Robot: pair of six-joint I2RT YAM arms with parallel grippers.
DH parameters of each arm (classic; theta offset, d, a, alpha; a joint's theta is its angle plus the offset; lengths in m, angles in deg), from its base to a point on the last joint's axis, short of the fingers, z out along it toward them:
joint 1: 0 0.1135 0.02 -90
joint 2: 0 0 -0.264 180
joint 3: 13.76 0 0.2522 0
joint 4: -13.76 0 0.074 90
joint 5: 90 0 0 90
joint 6: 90 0.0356 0 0
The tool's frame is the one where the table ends.
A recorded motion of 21 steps. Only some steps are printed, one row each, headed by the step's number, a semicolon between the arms.
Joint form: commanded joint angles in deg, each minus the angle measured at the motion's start. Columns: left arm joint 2, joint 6, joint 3, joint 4, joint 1, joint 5; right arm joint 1, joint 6, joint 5, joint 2, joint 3, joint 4.
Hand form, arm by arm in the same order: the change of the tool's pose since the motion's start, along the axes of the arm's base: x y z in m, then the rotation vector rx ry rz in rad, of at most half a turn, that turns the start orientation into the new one. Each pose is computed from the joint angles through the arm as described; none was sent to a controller.
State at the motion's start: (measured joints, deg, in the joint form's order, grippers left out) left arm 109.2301 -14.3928 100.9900 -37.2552 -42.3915 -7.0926; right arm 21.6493 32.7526 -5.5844 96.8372 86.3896 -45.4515
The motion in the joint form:
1: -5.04 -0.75 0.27 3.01 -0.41 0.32; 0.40 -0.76 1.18 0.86 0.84 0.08
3: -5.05 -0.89 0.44 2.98 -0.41 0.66; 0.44 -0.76 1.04 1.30 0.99 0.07
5: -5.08 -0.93 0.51 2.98 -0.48 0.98; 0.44 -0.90 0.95 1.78 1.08 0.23
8: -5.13 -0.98 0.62 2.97 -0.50 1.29; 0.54 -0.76 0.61 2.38 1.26 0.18
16: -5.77 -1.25 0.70 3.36 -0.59 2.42; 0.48 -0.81 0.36 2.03 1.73 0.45
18: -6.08 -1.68 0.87 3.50 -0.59 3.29; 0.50 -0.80 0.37 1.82 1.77 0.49
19: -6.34 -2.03 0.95 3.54 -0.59 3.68; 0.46 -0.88 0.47 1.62 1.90 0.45
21: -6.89 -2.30 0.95 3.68 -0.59 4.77; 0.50 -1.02 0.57 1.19 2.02 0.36
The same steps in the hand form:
1: -0.0133 0.0078 0.0417 -0.1093 -0.0989 -0.0028; 0.0031 0.0032 -0.0006 -0.0219 -0.0111 0.0064
3: -0.0134 0.0076 0.0427 -0.1154 -0.0972 -0.0056; 0.0044 0.0041 -0.0024 -0.0219 -0.0056 0.0085
5: -0.0140 0.0072 0.0433 -0.1198 -0.0956 -0.0106; 0.0062 0.0049 -0.0047 -0.0234 -0.0021 0.0114
8: -0.0143 0.0070 0.0443 -0.1247 -0.0946 -0.0145; 0.0077 0.0065 -0.0075 -0.0207 0.0080 0.0145
16: -0.0168 0.0075 0.0497 -0.1502 -0.0979 -0.0283; 0.0078 0.0062 -0.0025 -0.0107 -0.0086 0.0165
18: -0.0180 0.0079 0.0531 -0.1692 -0.0957 -0.0352; 0.0072 0.0061 -0.0009 -0.0089 -0.0133 0.0166
19: -0.0190 0.0085 0.0554 -0.1806 -0.0949 -0.0367; 0.0069 0.0056 0.0010 -0.0090 -0.0189 0.0160
21: -0.0211 0.0095 0.0594 -0.2003 -0.0931 -0.0488; 0.0055 0.0053 0.0042 -0.0086 -0.0276 0.0176

